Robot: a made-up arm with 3 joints. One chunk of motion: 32 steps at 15 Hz.
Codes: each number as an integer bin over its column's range. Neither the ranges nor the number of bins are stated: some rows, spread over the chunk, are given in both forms.
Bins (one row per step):
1: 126 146 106 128 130 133
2: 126 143 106 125 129 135
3: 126 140 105 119 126 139
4: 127 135 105 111 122 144
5: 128 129 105 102 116 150
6: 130 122 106 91 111 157
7: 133 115 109 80 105 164
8: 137 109 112 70 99 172
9: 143 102 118 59 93 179
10: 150 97 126 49 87 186
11: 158 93 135 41 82 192
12: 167 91 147 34 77 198
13: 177 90 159 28 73 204
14: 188 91 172 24 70 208
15: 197 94 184 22 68 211
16: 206 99 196 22 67 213
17: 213 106 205 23 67 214
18: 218 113 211 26 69 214
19: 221 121 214 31 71 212
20: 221 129 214 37 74 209
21: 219 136 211 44 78 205
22: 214 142 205 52 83 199
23: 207 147 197 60 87 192
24: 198 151 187 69 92 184
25: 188 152 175 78 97 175
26: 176 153 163 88 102 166
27: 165 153 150 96 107 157
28: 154 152 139 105 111 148
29: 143 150 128 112 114 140
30: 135 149 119 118 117 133
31: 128 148 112 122 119 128
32: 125 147 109 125 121 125
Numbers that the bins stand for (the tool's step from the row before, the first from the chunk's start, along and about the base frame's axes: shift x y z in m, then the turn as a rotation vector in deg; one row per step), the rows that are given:
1: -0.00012 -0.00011 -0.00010 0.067 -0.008 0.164
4: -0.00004 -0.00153 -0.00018 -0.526 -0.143 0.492
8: 0.00075 -0.00489 0.00035 -1.957 -0.531 1.326
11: 0.00239 -0.00696 0.00206 -2.969 -0.817 1.922
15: 0.00545 -0.00684 0.00571 -3.632 -1.053 2.489
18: 0.00710 -0.00438 0.00772 -3.493 -1.036 2.578
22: 0.00678 -0.00062 0.00727 -2.585 -0.800 2.131
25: 0.00475 0.00067 0.00504 -1.678 -0.564 1.416
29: 0.00122 0.00041 0.00154 -0.491 -0.278 0.373
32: -0.00020 0.00002 0.00012 -0.037 -0.160 -0.075
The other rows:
2: -0.00012 -0.00049 -0.00010 -0.037 -0.025 0.224
3: -0.00012 -0.00088 -0.00018 -0.247 -0.075 0.343
5: 0.00004 -0.00231 -0.00018 -0.840 -0.244 0.671
6: 0.00020 -0.00321 -0.00010 -1.224 -0.328 0.879
7: 0.00043 -0.00412 0.00012 -1.608 -0.429 1.088
9: 0.00122 -0.00580 0.00079 -2.341 -0.632 1.535
10: 0.00176 -0.00645 0.00139 -2.690 -0.733 1.744
12: 0.00310 -0.00722 0.00295 -3.213 -0.902 2.101
13: 0.00388 -0.00735 0.00385 -3.423 -0.969 2.280
14: 0.00475 -0.00722 0.00482 -3.562 -1.020 2.399
16: 0.00616 -0.00619 0.00660 -3.632 -1.070 2.548
17: 0.00671 -0.00528 0.00727 -3.597 -1.070 2.578
19: 0.00733 -0.00334 0.00795 -3.318 -1.003 2.518
20: 0.00733 -0.00231 0.00795 -3.109 -0.952 2.429
21: 0.00718 -0.00140 0.00772 -2.864 -0.885 2.310
23: 0.00624 0.00002 0.00668 -2.306 -0.733 1.922
24: 0.00553 0.00054 0.00593 -1.992 -0.649 1.684
26: 0.00380 0.00080 0.00415 -1.329 -0.480 1.147
27: 0.00294 0.00080 0.00318 -1.049 -0.396 0.879
28: 0.00208 0.00067 0.00236 -0.735 -0.328 0.611
30: 0.00059 0.00028 0.00087 -0.282 -0.227 0.164
31: 0.00004 0.00015 0.00035 -0.142 -0.193 0.015

